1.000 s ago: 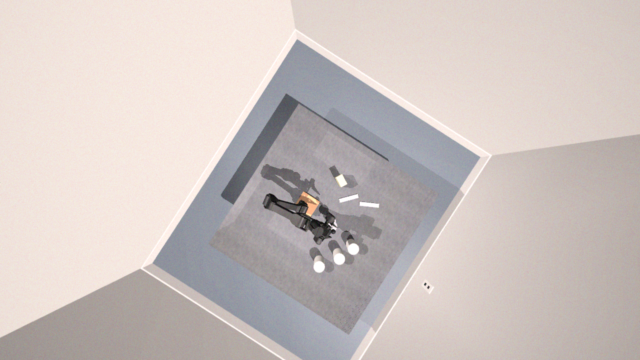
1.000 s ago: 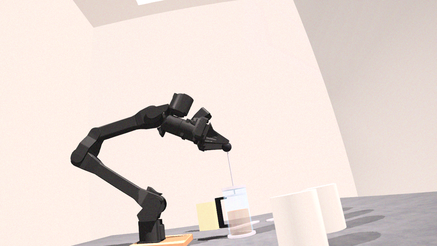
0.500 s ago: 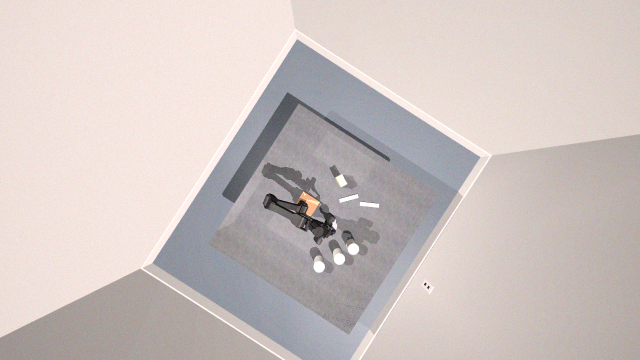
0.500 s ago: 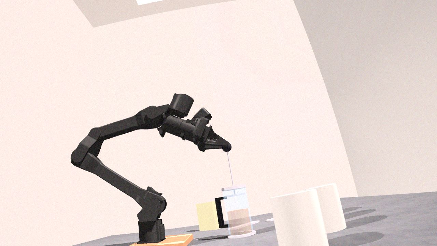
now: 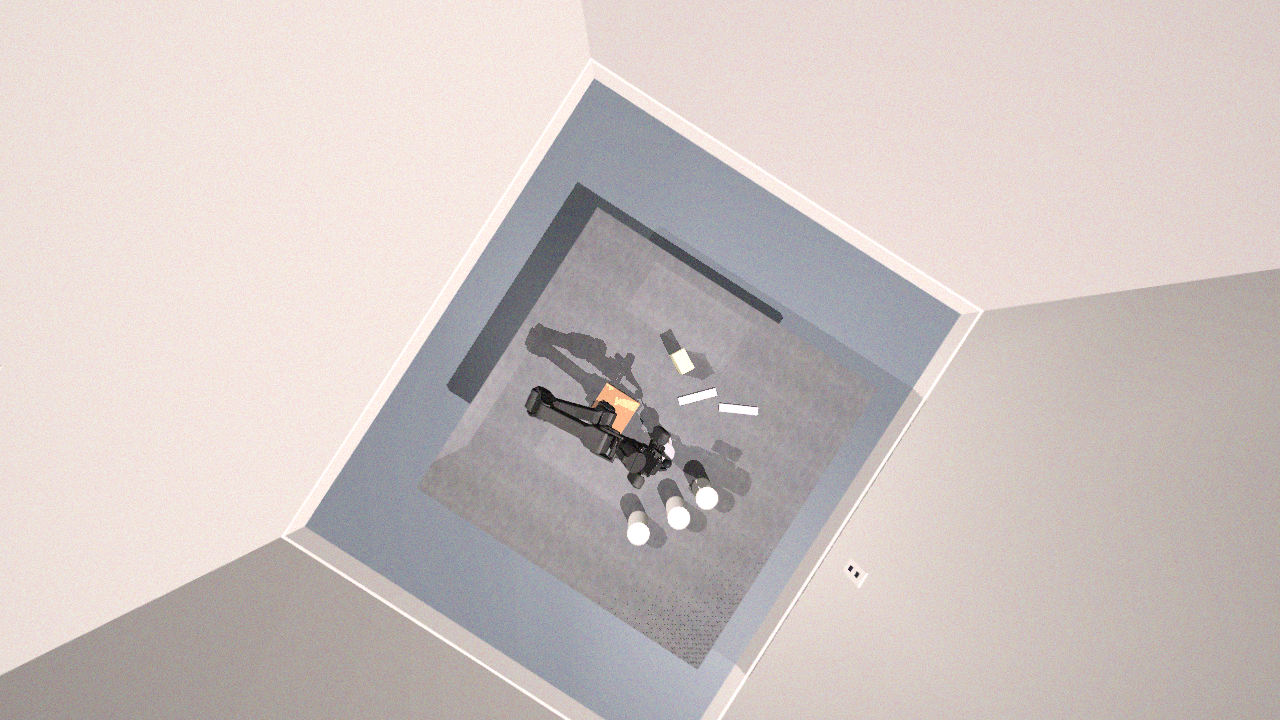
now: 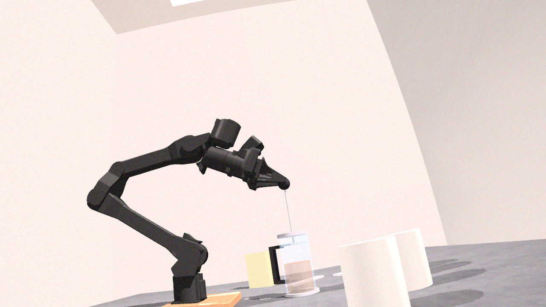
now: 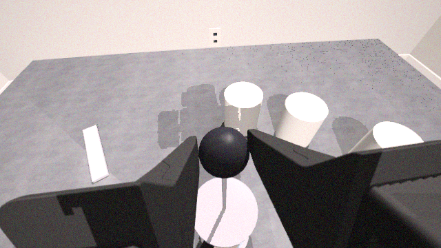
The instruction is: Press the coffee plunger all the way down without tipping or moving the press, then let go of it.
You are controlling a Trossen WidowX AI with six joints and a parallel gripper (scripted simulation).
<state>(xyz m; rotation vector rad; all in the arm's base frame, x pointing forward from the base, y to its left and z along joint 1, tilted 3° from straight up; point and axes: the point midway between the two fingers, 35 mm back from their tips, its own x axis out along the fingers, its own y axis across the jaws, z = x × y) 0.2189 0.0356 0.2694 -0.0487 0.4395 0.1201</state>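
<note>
Now: the glass coffee press 130 mm below my gripper tip, 20 mm behind it and 10 mm to the left of it.
</note>
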